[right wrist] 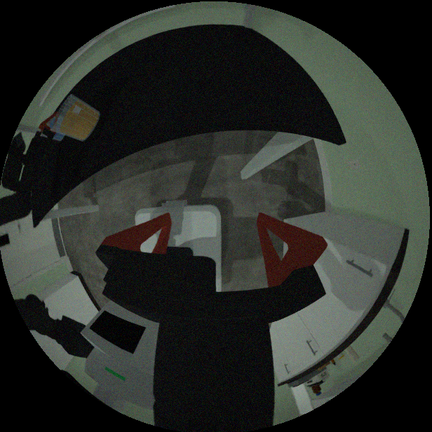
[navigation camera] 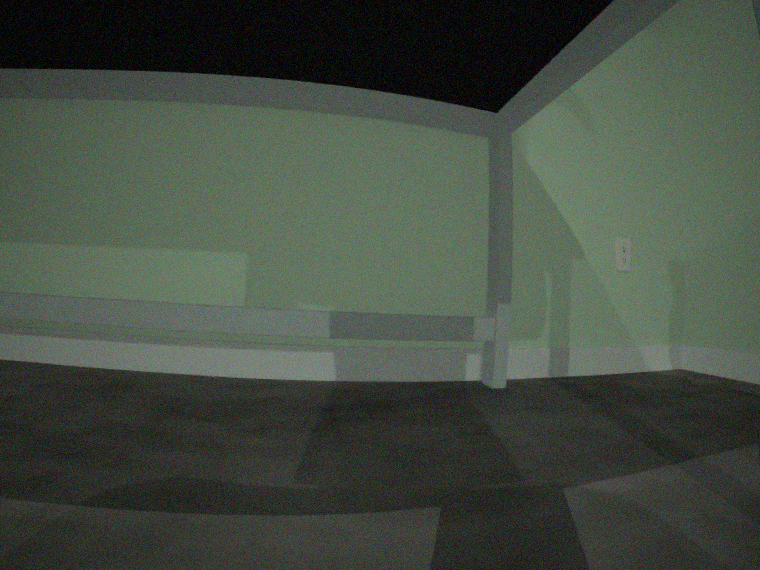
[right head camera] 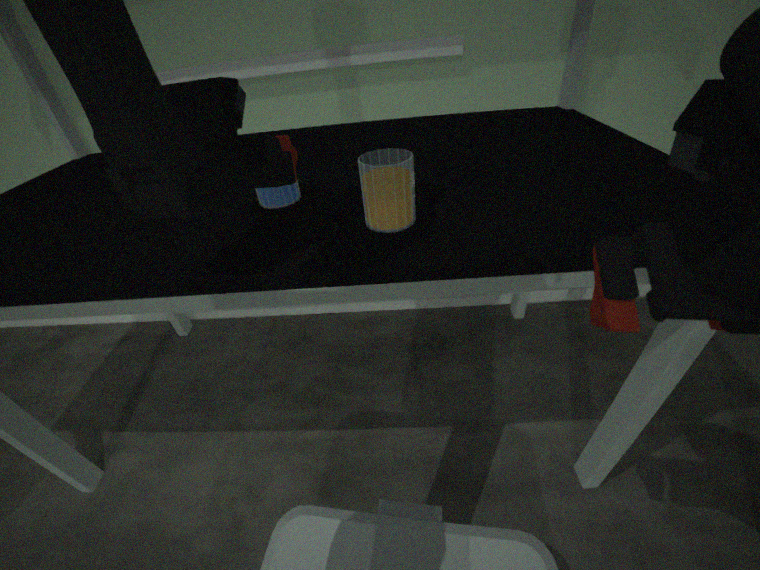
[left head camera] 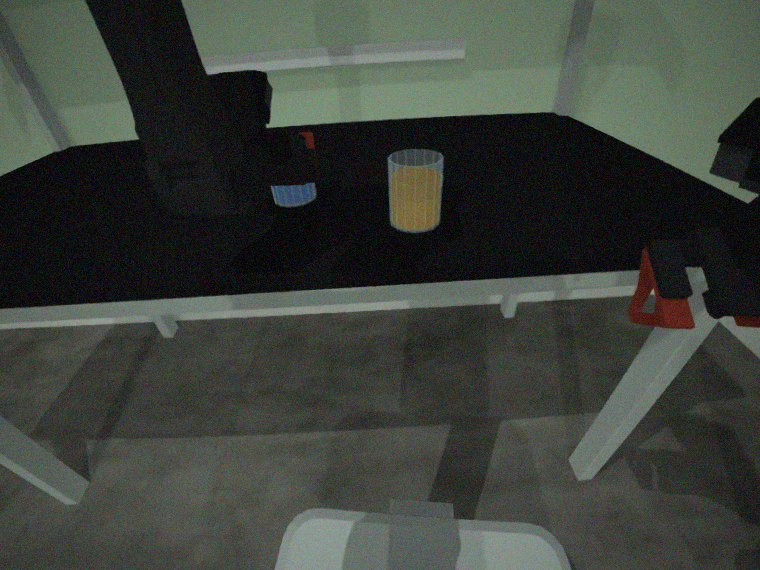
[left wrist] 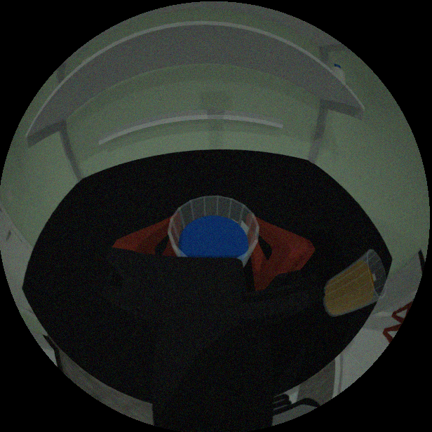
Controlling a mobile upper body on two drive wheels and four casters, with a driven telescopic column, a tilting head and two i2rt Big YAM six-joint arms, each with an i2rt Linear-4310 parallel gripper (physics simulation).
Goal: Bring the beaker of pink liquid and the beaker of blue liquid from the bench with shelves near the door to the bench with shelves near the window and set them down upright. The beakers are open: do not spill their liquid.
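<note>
The beaker of blue liquid [left head camera: 294, 193] [right head camera: 278, 195] [left wrist: 214, 237] stands upright on the black bench top [left head camera: 521, 184] [right head camera: 503, 177], partly hidden by my left arm in the head views. My left gripper [left head camera: 293, 162] [left wrist: 213, 218] is shut on it, its red fingertips touching both sides of the glass below the rim. The liquid looks level. My right gripper [left head camera: 702, 312] [right head camera: 666, 320] [right wrist: 213, 217] is open and empty, in front of the bench's front edge at the right. The beaker of pink liquid does not show in these views.
A beaker of orange liquid [left head camera: 416, 197] [right head camera: 388, 197] [left wrist: 350, 289] [right wrist: 80, 121] stands upright right of the blue one. A shelf [left wrist: 210, 45] spans above the bench. White cabinets [right wrist: 310, 325] and a grey device [right wrist: 120, 365] show in the right wrist view. A bench leg [left head camera: 638, 398] stands below my right gripper.
</note>
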